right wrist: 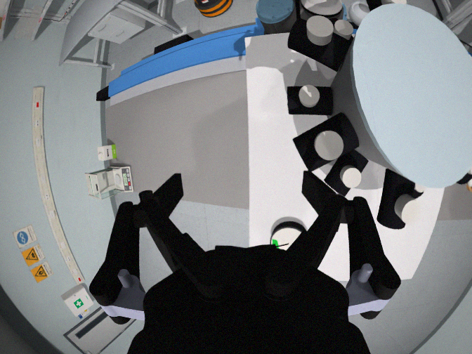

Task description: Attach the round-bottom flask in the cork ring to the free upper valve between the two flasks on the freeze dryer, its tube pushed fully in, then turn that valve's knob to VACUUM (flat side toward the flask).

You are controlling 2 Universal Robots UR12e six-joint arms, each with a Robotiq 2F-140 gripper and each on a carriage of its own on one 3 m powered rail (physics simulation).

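The freeze dryer's drum, with a pale blue round lid (415, 95), fills the right of the right wrist view. Several black valves with round grey knobs stand around its side, among them an upper one (320, 31), a middle one (328, 145) and a lower one (407, 207). I cannot tell which is the free upper valve, nor where the knobs' flat sides face. My right gripper (242, 183) is open and empty, its fingertips left of the valves. The round-bottom flask and cork ring cannot be made out. My left gripper does not show.
A long blue strip (185, 55) borders the grey surface at the upper left. A small balance (109, 181) and a white-green box (106, 152) stand at the left. A round dial (287, 235) lies close beyond the gripper body. A blue-grey cylinder (275, 11) stands at the top.
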